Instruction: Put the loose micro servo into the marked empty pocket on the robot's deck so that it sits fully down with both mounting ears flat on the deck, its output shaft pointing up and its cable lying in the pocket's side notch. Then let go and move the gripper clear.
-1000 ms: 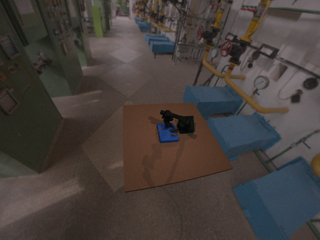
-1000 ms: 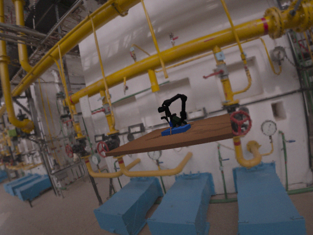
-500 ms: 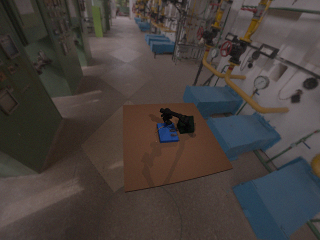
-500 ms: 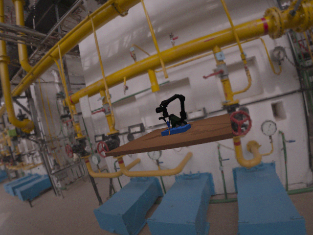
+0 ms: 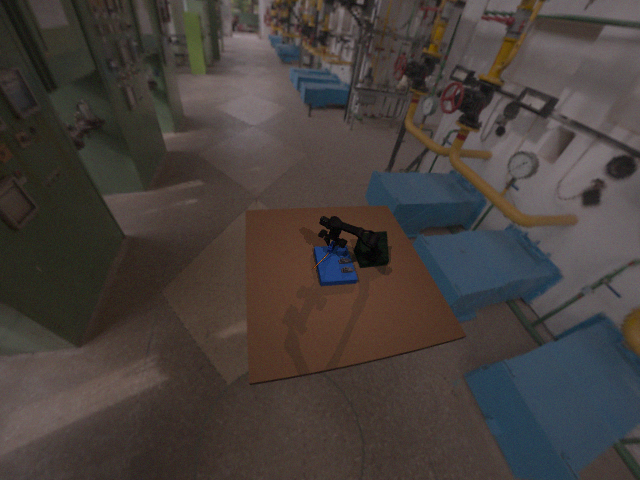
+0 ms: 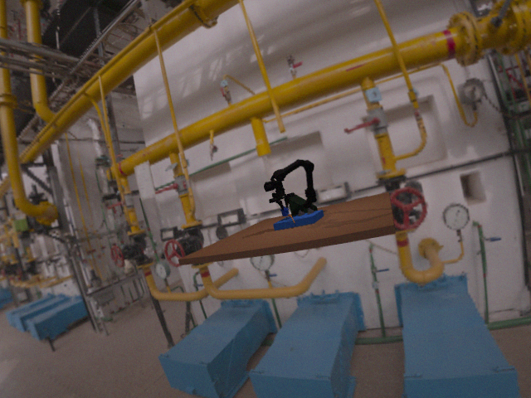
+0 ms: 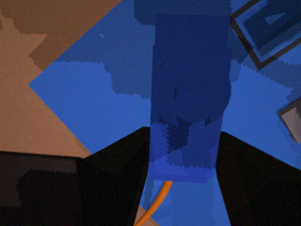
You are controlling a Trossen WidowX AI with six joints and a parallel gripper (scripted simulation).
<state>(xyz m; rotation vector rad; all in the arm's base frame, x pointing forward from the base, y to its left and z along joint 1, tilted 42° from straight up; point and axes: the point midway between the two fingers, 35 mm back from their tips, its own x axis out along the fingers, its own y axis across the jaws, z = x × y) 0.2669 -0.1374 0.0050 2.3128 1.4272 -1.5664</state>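
Right now the blue robot deck is 20 mm ahead of my gripper tip, 70 mm to the left of it and 100 mm below it.
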